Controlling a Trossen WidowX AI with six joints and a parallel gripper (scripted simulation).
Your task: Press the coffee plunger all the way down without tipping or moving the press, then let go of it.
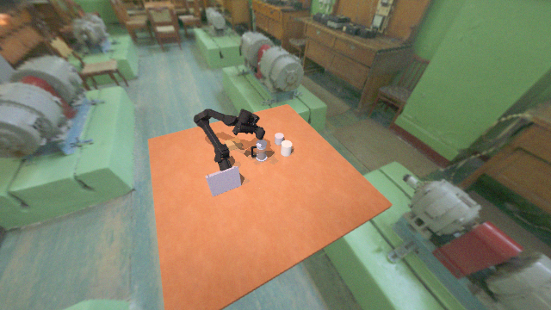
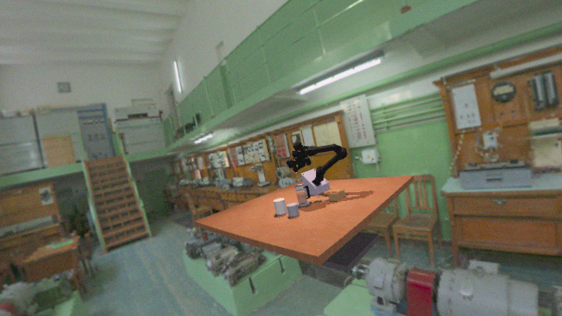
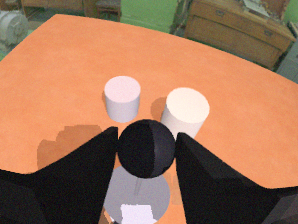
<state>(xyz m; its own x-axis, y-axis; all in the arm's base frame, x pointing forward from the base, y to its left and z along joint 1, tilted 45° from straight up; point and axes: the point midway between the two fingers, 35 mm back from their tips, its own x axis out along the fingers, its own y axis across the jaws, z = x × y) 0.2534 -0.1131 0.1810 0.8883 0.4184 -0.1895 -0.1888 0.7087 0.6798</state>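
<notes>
Now: gripper tip 13 cm above the coffee press and 2 cm past it. Round my gripper tip: block: 24 cm below, 21 cm to the left, 14 cm behind.
</notes>
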